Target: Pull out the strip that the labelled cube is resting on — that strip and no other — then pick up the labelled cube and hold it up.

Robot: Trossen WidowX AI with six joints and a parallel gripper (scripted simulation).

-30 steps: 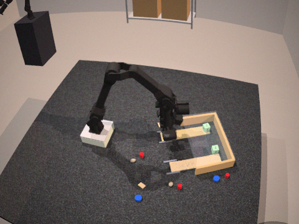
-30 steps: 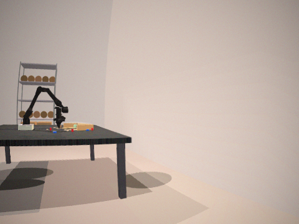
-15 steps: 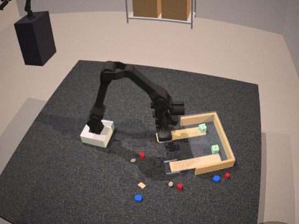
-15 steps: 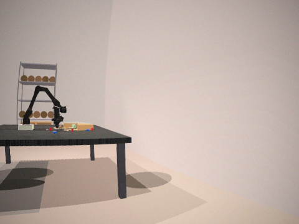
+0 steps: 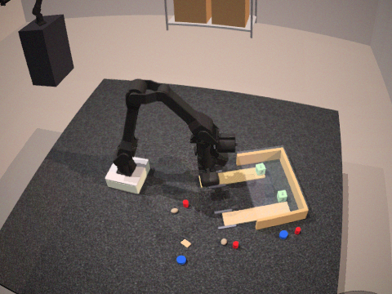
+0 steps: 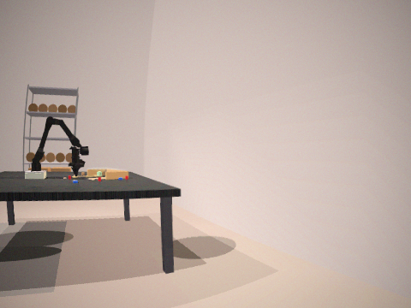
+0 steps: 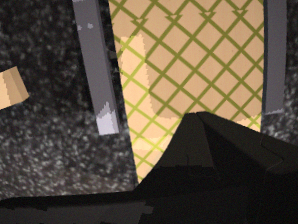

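The cross-hatched strip is 9 cm ahead of my gripper tip and 4 cm to the left of it.
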